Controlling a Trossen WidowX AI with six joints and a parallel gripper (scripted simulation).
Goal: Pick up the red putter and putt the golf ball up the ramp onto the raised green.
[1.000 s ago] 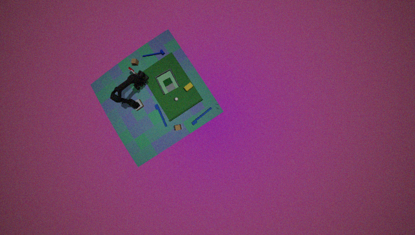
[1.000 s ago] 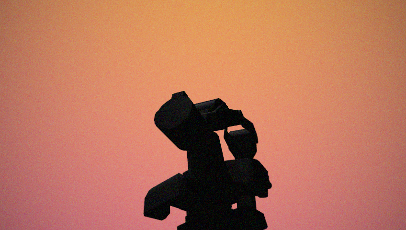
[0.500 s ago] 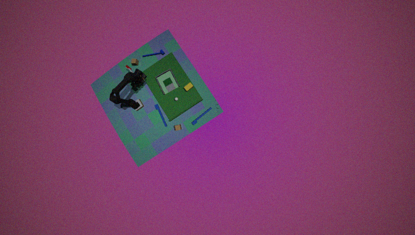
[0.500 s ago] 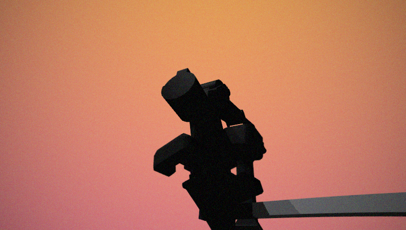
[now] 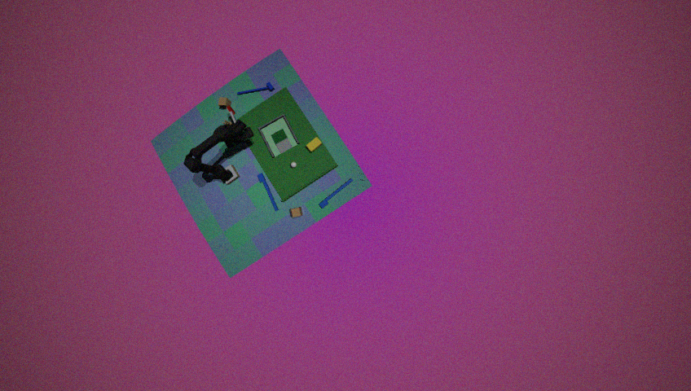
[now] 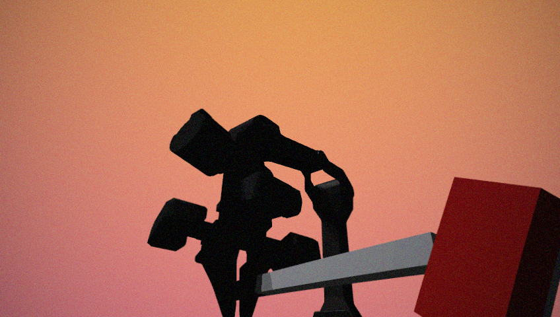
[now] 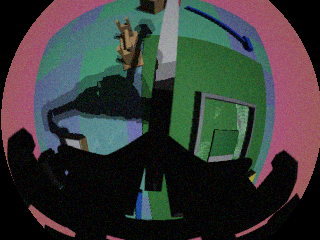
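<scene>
The red putter is 2 cm ahead of my gripper tip, 11 cm to the left of it and 2 cm above it. Also, from my gripper tip: yellow block: 35 cm ahead, 32 cm to the right, 11 cm below; then white golf ball: 14 cm ahead, 34 cm to the right, 10 cm below.
</scene>
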